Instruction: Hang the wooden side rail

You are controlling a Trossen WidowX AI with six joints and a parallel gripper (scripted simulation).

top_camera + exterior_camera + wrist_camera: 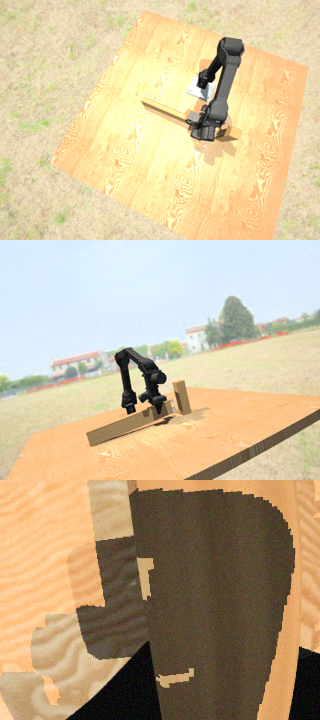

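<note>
The headboard post lies 15 cm to the left of my gripper tip and 4 cm above it.
</note>
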